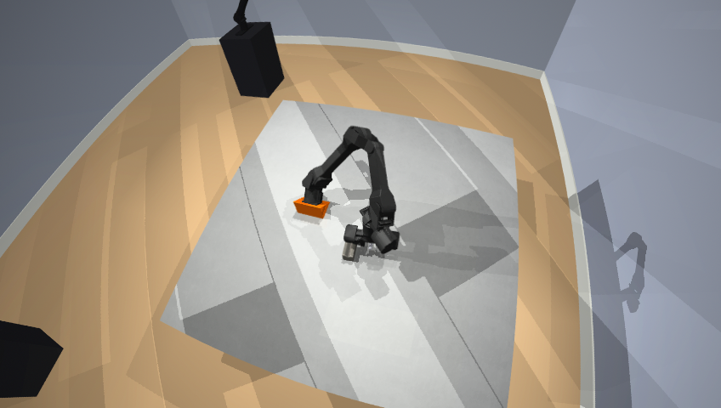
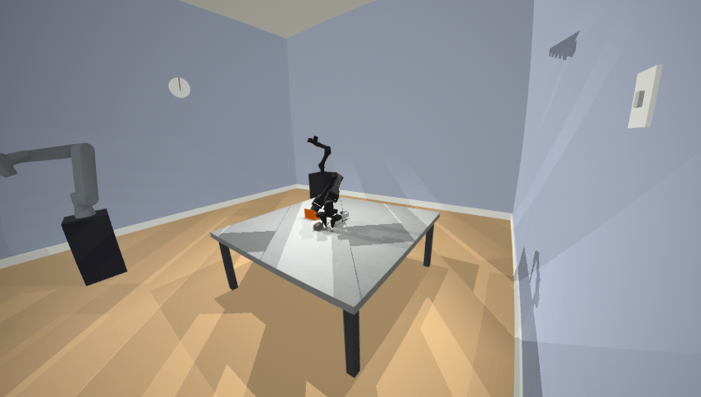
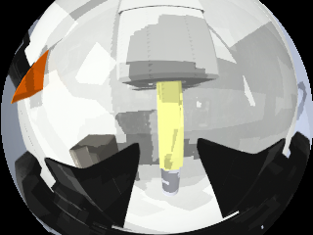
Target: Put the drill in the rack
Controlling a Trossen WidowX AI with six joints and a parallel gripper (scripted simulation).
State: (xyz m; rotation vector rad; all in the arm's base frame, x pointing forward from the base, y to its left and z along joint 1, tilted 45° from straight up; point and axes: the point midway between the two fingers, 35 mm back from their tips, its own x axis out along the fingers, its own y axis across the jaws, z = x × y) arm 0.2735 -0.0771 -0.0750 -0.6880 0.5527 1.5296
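My gripper tip is 4 cm to the right of the yellow drill and 3 cm below it. Round my gripper tip: rack: 7 cm behind, 3 cm to the right; then dark blue key: 1 cm behind, 16 cm to the left, 4 cm above.
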